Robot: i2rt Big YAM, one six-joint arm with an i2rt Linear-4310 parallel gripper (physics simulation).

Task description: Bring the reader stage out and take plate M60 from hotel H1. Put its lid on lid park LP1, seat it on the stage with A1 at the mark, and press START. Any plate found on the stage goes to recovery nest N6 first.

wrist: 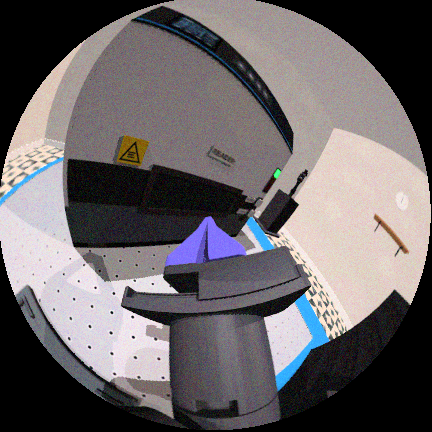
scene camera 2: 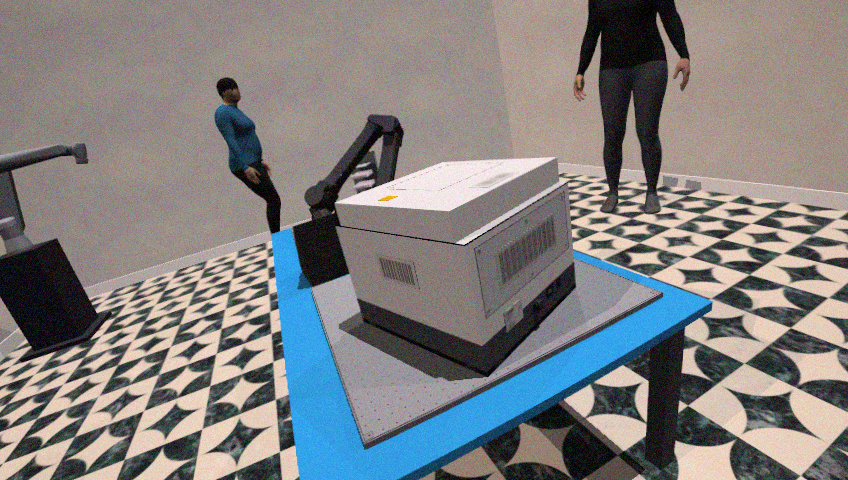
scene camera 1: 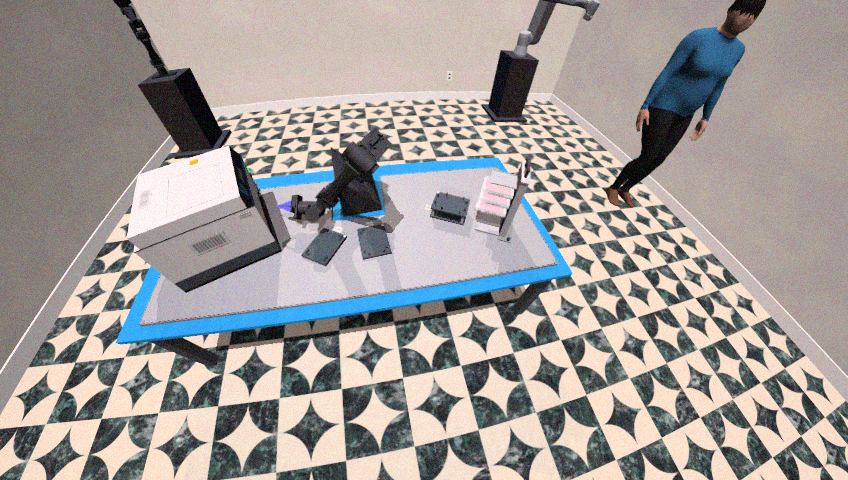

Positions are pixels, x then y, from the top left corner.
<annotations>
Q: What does my gripper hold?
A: Nothing.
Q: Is my gripper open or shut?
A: Shut.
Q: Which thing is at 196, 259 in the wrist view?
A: My gripper.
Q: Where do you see a stage door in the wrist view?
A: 171, 192
</annotations>
